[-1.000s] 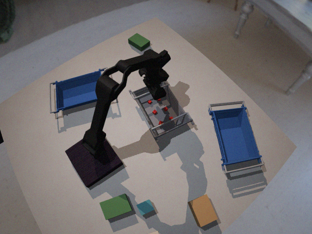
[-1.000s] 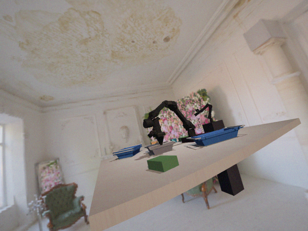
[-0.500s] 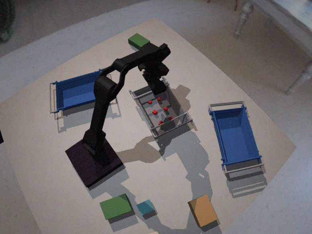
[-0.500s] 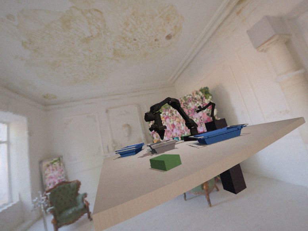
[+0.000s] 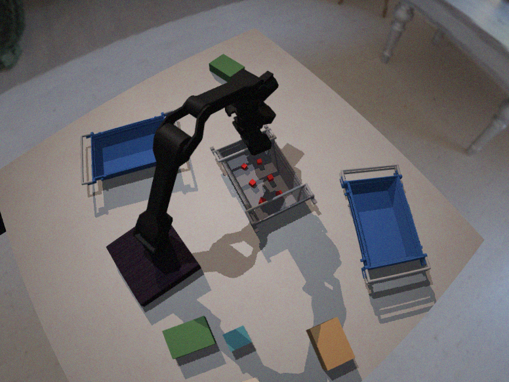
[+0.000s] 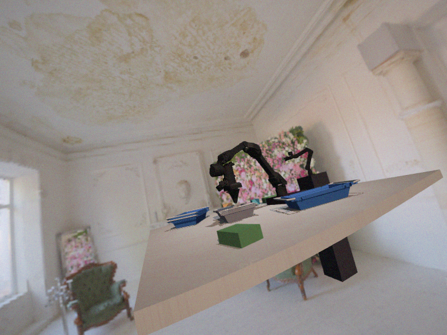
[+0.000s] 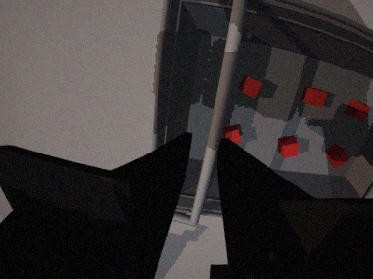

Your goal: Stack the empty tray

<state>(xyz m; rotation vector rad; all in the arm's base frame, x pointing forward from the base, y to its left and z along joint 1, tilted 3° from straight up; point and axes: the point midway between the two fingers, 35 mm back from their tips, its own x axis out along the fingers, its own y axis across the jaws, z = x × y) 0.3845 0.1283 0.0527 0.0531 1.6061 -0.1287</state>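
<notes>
My gripper tip is 320 mm past the blue tray, 220 mm to the right of it and 40 mm above it. From my gripper tip the other things lie so: red block 50 mm behind, 160 mm to the right, 70 mm below; orange block 140 mm behind, 610 mm to the right, 60 mm below; teal block 330 mm behind, 460 mm to the right, 60 mm below.
</notes>
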